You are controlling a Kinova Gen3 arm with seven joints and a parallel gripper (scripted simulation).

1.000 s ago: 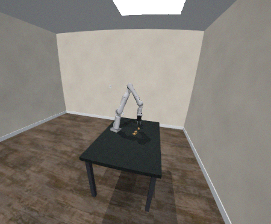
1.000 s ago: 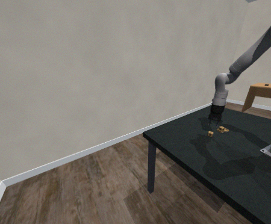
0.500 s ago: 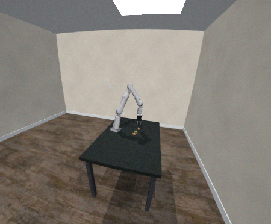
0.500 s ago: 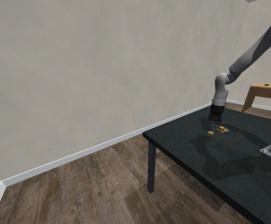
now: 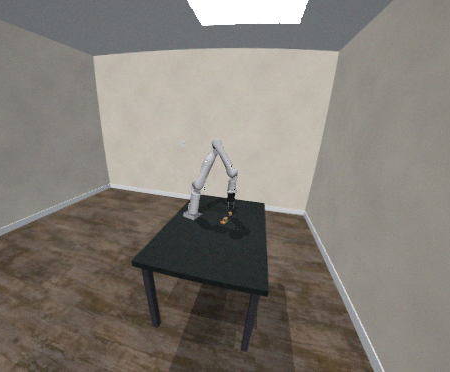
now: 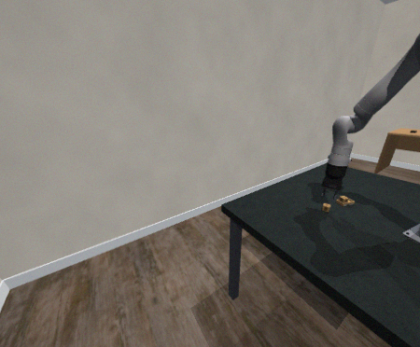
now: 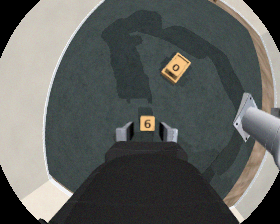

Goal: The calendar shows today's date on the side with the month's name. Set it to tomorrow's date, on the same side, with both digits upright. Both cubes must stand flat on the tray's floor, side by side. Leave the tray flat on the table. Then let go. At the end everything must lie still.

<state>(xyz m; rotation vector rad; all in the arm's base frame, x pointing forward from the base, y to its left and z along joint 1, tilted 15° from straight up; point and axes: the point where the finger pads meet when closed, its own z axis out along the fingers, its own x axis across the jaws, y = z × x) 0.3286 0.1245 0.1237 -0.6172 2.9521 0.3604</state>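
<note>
My gripper is now 8 cm above the wooden date cube.
</note>
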